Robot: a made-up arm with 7 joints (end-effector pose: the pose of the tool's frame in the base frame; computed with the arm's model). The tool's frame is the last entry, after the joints. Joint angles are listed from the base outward.
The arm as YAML. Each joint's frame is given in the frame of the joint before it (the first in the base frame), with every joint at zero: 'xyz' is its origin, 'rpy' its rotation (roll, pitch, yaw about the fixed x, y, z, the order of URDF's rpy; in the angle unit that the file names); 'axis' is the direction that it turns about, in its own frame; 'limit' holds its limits. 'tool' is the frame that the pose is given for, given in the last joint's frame.
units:
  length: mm
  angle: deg
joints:
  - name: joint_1
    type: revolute
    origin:
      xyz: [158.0, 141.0, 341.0]
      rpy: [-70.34, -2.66, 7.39]
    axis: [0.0, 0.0, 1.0]
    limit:
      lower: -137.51
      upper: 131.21
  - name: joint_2
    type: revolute
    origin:
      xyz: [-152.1, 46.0, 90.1]
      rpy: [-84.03, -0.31, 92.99]
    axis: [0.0, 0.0, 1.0]
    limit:
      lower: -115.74
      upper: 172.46
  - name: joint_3
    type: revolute
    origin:
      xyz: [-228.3, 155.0, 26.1]
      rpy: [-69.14, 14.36, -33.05]
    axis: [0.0, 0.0, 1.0]
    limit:
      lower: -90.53
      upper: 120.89
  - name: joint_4
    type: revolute
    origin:
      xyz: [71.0, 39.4, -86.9]
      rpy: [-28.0, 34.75, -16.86]
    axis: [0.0, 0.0, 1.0]
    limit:
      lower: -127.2
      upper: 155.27
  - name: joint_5
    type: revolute
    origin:
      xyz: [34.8, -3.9, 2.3]
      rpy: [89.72, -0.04, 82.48]
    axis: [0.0, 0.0, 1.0]
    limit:
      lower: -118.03
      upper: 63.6
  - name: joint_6
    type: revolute
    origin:
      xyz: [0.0, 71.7, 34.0]
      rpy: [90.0, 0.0, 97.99]
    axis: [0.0, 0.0, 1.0]
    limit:
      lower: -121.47
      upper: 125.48
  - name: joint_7
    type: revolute
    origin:
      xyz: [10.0, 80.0, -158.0]
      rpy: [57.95, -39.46, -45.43]
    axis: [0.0, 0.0, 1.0]
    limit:
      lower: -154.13
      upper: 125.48
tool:
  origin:
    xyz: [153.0, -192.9, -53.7]
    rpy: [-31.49, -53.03, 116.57]
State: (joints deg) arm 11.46 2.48 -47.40 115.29 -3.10 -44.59 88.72
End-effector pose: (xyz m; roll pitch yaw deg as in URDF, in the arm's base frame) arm -0.0696 0.1271 0.2989 54.86 -26.31 9.86
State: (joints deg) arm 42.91 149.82 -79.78 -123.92 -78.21 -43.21 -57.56
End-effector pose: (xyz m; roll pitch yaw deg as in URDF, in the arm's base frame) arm -0.0659 0.1586 0.6875 57.39 40.18 82.02
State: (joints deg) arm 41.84 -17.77 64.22 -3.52 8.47 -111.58 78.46
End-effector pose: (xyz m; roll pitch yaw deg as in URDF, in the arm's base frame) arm 0.1855 -0.1672 0.4704 51.00 41.96 73.89
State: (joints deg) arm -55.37 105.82 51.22 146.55 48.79 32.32 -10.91
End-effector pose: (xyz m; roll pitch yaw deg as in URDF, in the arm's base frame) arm 0.3381 0.6272 0.6211 -142.40 44.19 -146.47
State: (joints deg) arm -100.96 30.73 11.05 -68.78 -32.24 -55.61 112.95
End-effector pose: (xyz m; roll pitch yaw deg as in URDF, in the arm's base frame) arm 0.2569 0.1678 0.3674 -0.95 45.88 119.02
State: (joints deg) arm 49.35 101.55 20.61 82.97 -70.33 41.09 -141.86
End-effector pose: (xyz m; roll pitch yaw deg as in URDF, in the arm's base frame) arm 0.2060 0.3281 0.1187 153.84 -59.41 -170.53
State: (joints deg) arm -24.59 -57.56 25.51 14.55 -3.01 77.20 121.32
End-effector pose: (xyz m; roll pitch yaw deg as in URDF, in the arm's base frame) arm 0.1255 -0.0513 0.4888 -162.59 70.89 175.62
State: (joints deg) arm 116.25 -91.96 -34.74 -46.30 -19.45 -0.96 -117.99
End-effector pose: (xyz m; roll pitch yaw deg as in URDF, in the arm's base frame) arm 0.1419 -0.1681 0.8997 -49.62 85.87 -102.56
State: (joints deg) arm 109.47 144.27 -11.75 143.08 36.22 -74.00 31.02
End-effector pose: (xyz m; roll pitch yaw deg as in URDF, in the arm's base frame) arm -0.0616 0.1656 0.5927 -28.02 26.66 88.18
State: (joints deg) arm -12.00 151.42 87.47 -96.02 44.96 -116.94 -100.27
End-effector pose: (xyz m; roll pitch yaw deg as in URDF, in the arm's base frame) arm -0.3350 0.5415 0.0844 30.38 -43.79 -36.39
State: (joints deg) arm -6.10 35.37 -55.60 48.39 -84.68 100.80 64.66
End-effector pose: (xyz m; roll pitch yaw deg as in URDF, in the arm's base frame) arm 0.0554 0.4647 0.4298 -103.24 -15.70 -95.99
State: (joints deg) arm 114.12 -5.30 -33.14 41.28 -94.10 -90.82 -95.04
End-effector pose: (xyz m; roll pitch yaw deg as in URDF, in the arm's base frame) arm -0.0874 0.1143 0.4771 -108.34 7.88 45.57
